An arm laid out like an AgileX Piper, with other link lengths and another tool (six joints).
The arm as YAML. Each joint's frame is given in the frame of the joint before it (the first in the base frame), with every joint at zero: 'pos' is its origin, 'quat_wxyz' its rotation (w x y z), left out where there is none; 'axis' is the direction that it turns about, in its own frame. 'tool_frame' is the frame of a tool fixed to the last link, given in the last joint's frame.
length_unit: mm
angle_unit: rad
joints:
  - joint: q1
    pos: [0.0, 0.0, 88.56]
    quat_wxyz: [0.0, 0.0, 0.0, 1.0]
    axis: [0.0, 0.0, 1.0]
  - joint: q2
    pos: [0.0, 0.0, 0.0]
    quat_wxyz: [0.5, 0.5, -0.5, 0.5]
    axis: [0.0, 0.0, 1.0]
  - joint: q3
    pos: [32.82, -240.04, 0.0]
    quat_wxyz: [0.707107, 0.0, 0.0, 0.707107]
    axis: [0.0, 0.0, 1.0]
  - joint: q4
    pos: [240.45, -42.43, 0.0]
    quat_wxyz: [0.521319, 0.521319, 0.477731, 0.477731]
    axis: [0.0, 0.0, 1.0]
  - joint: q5
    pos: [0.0, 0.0, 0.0]
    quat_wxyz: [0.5, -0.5, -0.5, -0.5]
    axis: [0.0, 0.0, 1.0]
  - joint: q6
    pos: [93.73, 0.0, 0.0]
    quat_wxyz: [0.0, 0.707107, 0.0, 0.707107]
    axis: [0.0, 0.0, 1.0]
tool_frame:
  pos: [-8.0, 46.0, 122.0]
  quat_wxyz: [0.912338, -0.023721, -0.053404, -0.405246]
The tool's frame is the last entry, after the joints.
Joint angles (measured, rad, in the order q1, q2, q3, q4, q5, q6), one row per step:
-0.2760 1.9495 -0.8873 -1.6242 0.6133 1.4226
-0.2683 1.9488 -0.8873 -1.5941 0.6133 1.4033
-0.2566 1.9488 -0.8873 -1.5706 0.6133 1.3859
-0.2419 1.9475 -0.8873 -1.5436 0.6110 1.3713
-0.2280 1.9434 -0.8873 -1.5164 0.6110 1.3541
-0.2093 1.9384 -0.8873 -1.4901 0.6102 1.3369
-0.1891 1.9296 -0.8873 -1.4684 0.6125 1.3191
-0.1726 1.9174 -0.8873 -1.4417 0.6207 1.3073
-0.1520 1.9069 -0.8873 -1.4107 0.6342 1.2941
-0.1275 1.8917 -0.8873 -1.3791 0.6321 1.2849
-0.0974 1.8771 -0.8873 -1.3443 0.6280 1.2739
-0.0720 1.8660 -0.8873 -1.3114 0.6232 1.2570
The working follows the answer.
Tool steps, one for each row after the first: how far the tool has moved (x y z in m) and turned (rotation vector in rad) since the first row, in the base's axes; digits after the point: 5 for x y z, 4 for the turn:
-0.00106 0.00277 -0.00222 0.0102 0.0080 -0.0044
-0.00061 0.00716 -0.00425 0.0177 0.0163 -0.0004
0.00039 0.01287 -0.00615 0.0295 0.0206 0.0032
0.00122 0.01801 -0.00677 0.0384 0.0245 0.0066
0.00328 0.02512 -0.00705 0.0473 0.0275 0.0161
0.00604 0.03239 -0.00523 0.0503 0.0288 0.0297
0.00691 0.03710 -0.00182 0.0534 0.0236 0.0282
0.00719 0.04262 0.00088 0.0554 0.0222 0.0253
0.01020 0.05199 0.00409 0.0705 0.0098 0.0328
0.01384 0.06402 0.00659 0.0892 -0.0014 0.0462
0.01653 0.07480 0.00767 0.1063 -0.0052 0.0612

Tool pose at each row, in the base's axes (x y z in m, rotation vector in rad; rounded; the steps above come from the unrounded poses):
0.36702 -0.23118 -0.00548 1.0822 1.9905 -0.6988
0.36596 -0.22841 -0.00770 1.0917 2.0010 -0.6969
0.36641 -0.22402 -0.00972 1.0906 2.0138 -0.6935
0.36741 -0.21831 -0.01163 1.0930 2.0255 -0.6833
0.36824 -0.21317 -0.01224 1.0940 2.0349 -0.6758
0.37030 -0.20606 -0.01253 1.0885 2.0462 -0.6645
0.37306 -0.19879 -0.01070 1.0754 2.0544 -0.6552
0.37393 -0.19408 -0.00730 1.0796 2.0510 -0.6496
0.37422 -0.18856 -0.00460 1.0841 2.0497 -0.6485
0.37722 -0.17919 -0.00138 1.0867 2.0501 -0.6219
0.38086 -0.16716 0.00111 1.0847 2.0556 -0.5896
0.38355 -0.15638 0.00219 1.0788 2.0670 -0.5629

